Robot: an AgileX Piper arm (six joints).
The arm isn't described. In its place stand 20 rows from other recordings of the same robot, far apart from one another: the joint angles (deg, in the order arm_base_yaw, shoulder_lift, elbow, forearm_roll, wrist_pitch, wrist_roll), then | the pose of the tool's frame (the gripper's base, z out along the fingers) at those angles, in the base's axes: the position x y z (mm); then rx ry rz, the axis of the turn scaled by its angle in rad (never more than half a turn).
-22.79, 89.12, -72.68, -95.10, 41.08, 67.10 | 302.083 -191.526 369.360 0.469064 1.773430 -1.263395
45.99, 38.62, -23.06, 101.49, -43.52, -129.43 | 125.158 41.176 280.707 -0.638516 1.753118 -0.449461
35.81, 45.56, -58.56, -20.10, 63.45, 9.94 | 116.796 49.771 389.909 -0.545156 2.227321 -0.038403
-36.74, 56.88, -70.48, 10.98, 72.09, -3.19 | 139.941 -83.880 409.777 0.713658 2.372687 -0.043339
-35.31, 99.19, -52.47, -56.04, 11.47, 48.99 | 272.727 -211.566 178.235 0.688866 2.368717 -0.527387
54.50, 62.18, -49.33, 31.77, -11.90, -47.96 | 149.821 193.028 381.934 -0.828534 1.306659 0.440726
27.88, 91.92, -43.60, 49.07, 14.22, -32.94 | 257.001 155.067 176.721 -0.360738 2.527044 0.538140
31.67, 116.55, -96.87, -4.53, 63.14, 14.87 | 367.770 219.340 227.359 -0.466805 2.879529 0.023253
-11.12, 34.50, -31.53, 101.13, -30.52, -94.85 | 106.659 -67.176 339.473 0.659887 1.522434 -0.470162
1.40, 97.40, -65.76, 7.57, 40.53, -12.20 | 343.890 16.197 221.867 -0.210611 2.726190 0.092637
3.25, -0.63, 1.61, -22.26, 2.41, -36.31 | 56.720 1.769 200.838 -0.806187 1.372448 -0.773287
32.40, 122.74, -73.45, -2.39, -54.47, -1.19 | 394.814 254.214 196.313 -0.450574 1.334870 0.456208
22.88, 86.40, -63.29, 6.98, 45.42, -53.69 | 279.481 126.492 269.199 -1.584441 2.147649 -0.029033
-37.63, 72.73, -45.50, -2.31, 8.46, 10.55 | 214.863 -166.328 283.164 0.830643 1.952675 -0.312328
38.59, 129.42, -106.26, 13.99, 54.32, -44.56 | 365.863 314.823 174.662 -1.745321 2.205378 0.287868
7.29, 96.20, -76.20, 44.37, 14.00, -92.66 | 392.825 65.773 317.841 -1.047340 1.721083 -0.296813
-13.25, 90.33, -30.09, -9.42, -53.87, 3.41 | 286.413 -55.083 208.949 0.051769 1.601097 -0.102961
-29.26, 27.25, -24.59, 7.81, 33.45, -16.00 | 85.475 -40.075 272.265 0.320500 2.100481 -0.324443
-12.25, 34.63, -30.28, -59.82, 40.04, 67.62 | 96.813 -72.806 311.426 0.817086 1.746799 -0.545064
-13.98, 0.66, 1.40, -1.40, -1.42, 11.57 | 56.386 -13.981 206.579 0.312269 1.462021 -0.053168
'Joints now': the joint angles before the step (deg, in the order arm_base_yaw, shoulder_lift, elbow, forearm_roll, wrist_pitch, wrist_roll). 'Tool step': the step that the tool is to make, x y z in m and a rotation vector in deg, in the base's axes. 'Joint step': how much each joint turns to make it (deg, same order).
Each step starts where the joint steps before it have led.
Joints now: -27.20 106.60 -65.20 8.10 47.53 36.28
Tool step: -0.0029 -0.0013 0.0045 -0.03 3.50 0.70
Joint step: 0.00 -0.01 -1.35 -2.50 4.38 1.19
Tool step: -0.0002 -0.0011 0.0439 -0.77 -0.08 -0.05
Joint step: -0.01 -3.86 -5.37 -1.29 8.75 1.35
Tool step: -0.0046 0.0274 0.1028 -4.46 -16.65 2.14
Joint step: 3.12 -12.08 -6.98 3.19 2.10 0.27
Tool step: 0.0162 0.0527 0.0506 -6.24 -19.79 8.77
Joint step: 9.68 -5.52 -1.54 1.49 -13.63 -1.44
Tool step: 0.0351 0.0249 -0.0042 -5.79 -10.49 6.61
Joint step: 5.77 3.49 0.03 -0.16 -14.65 -4.60
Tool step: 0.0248 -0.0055 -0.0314 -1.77 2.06 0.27
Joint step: 0.00 5.61 -0.04 -1.13 -3.76 -1.12
